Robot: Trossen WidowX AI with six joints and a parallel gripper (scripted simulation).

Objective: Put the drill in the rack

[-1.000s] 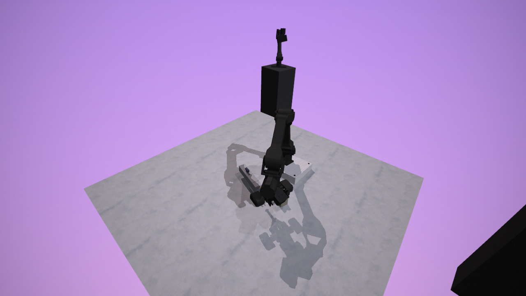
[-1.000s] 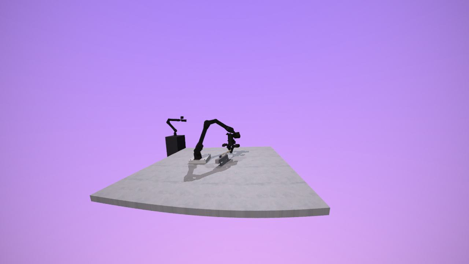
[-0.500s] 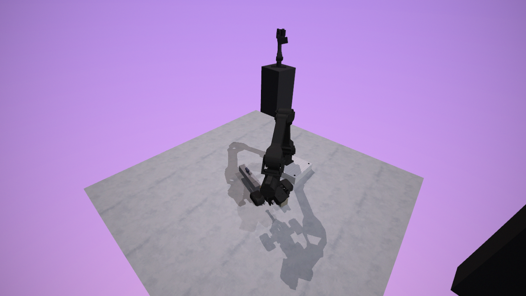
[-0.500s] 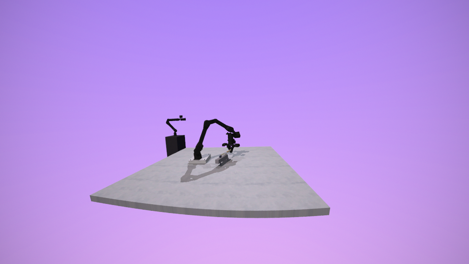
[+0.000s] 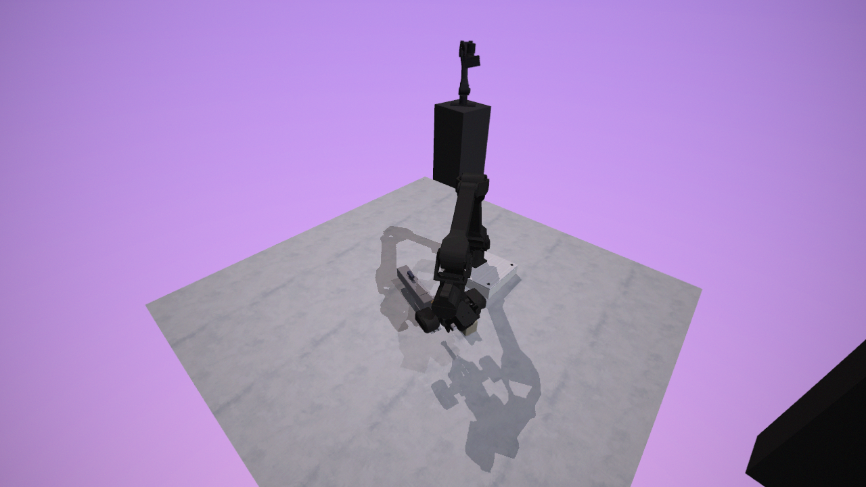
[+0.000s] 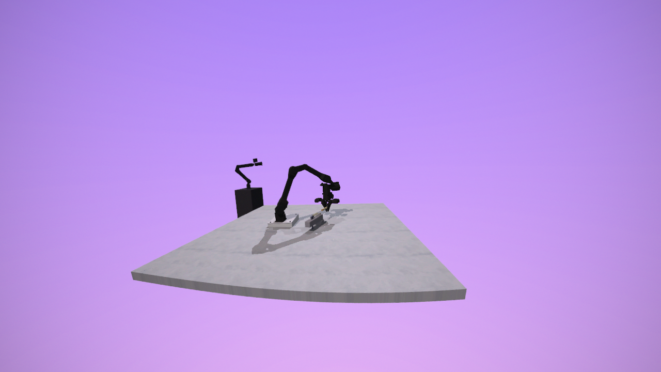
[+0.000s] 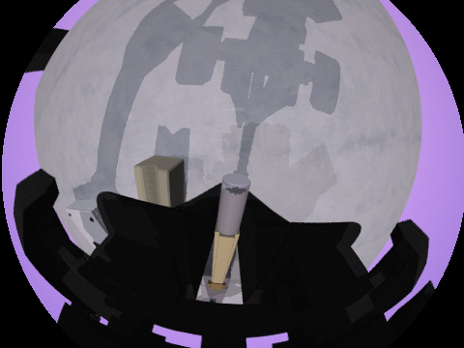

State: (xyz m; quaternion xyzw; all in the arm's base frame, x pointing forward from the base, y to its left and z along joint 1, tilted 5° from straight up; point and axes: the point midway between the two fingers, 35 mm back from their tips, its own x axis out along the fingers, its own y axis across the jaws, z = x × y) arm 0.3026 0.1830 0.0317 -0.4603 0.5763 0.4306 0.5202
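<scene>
Now: the drill 1 cm behind my gripper tip, 4 cm to the right of it and 3 cm above it. Round my gripper tip: rack (8 cm behind, 2 cm to the right, 4 cm below); then long grey block (4 cm behind, 20 cm to the right, 1 cm below); then key (5 cm behind, 23 cm to the right).
</scene>
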